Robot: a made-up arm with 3 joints.
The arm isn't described. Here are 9 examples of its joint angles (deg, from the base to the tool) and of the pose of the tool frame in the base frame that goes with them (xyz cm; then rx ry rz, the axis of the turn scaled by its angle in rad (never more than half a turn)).
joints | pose
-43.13 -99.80 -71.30 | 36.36 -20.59 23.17 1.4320 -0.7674 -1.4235
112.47 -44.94 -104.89 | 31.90 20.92 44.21 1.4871 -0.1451 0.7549
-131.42 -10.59 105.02 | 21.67 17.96 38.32 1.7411 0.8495 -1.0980
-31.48 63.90 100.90 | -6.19 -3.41 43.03 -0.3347 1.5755 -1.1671
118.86 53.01 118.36 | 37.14 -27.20 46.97 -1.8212 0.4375 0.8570
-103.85 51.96 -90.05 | 20.71 -17.53 70.05 -1.9569 -0.6772 -0.8927
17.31 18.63 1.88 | 34.45 -16.31 33.84 -0.2874 -0.1222 0.2400
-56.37 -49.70 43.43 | 16.84 1.10 23.67 1.0176 0.4958 -0.2796
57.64 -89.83 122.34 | 22.77 -32.26 29.27 0.3630 -1.7312 -2.0391
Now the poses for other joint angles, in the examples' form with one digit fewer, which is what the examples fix.
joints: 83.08 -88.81 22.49
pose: 3.3 -10.8 29.6 0.592 1.741 1.713
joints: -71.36 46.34 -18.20
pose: 11.9 -26.4 48.5 -1.011 -0.057 -1.230
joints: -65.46 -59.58 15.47
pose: 27.0 -5.0 23.7 1.098 -0.020 -0.659
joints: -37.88 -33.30 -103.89
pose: 20.8 -37.5 49.8 0.078 -1.647 -1.220
